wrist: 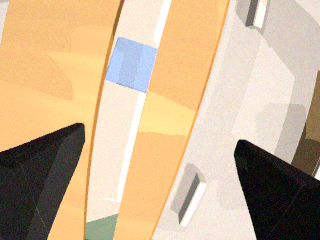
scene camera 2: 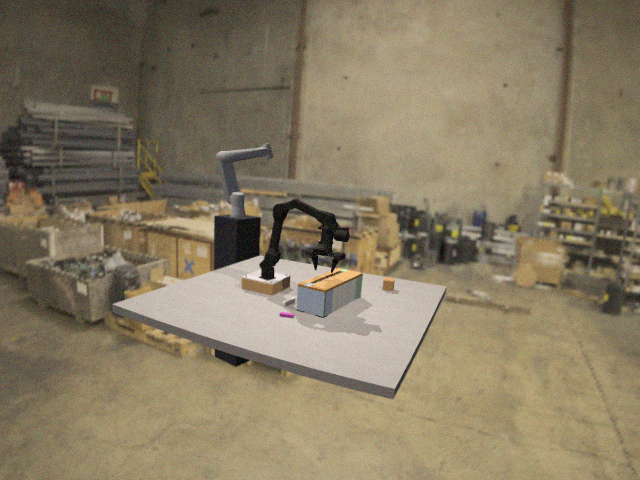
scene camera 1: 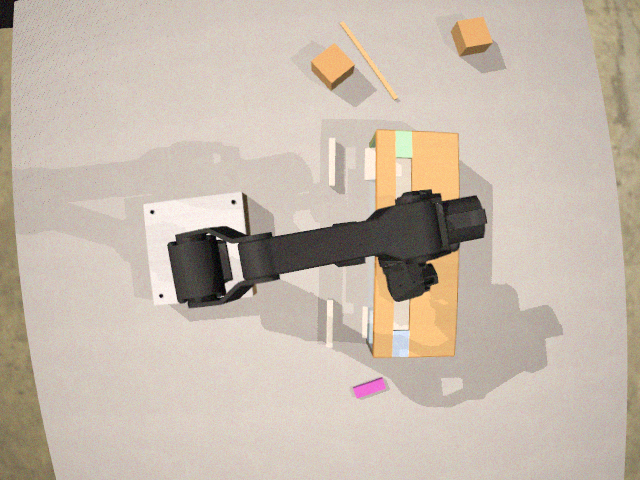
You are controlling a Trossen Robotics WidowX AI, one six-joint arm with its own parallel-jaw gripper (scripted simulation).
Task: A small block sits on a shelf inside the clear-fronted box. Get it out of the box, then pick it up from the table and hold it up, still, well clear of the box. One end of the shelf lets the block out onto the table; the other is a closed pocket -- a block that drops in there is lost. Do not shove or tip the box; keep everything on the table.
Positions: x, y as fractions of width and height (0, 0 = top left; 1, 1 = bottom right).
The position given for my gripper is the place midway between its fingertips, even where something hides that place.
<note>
I see my gripper (scene camera 1: 0.61, 0.51).
My gripper shows as well in the wrist view (wrist: 0.51, 0.59).
</note>
